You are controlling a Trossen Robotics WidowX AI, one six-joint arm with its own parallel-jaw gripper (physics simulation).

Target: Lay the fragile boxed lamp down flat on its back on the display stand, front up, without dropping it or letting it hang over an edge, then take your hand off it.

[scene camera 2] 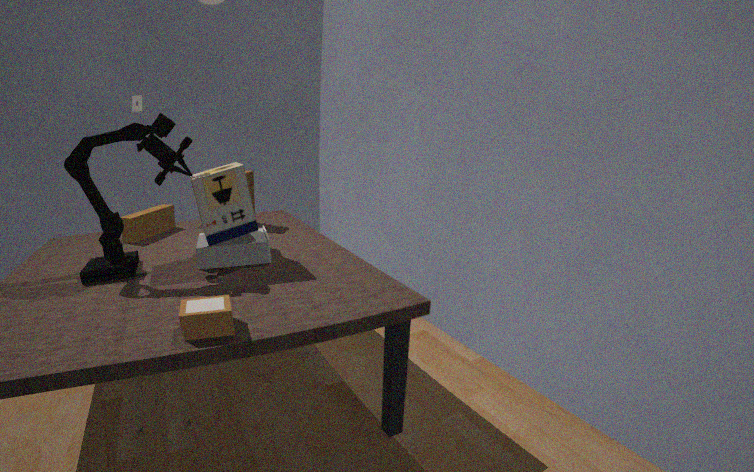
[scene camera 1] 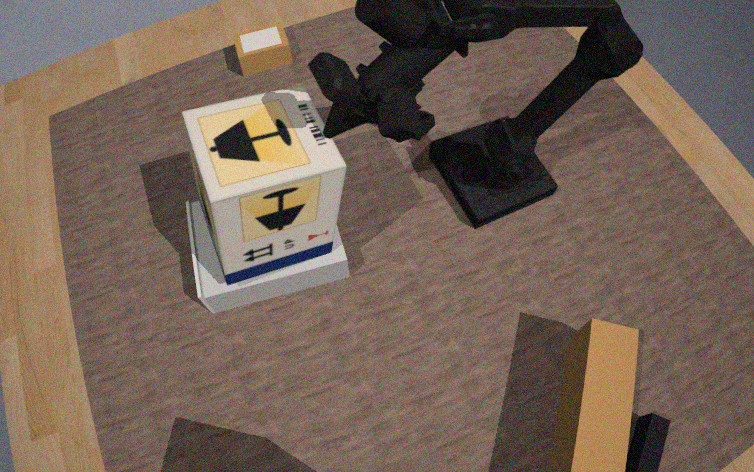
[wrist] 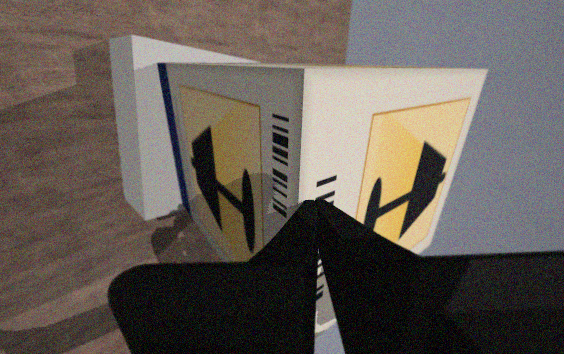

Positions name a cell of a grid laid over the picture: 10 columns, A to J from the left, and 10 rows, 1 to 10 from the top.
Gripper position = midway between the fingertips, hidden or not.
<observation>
My gripper (scene camera 1: E3) is shut and touches a boxed lamp (scene camera 1: D4). I also see a display stand (scene camera 1: C7).
The boxed lamp also shows in scene camera 2 (scene camera 2: C5) and in the wrist view (wrist: E5). My gripper shows as well in scene camera 2 (scene camera 2: C4) and in the wrist view (wrist: F6). The display stand shows as well in scene camera 2 (scene camera 2: D6) and in the wrist view (wrist: C6).
</observation>
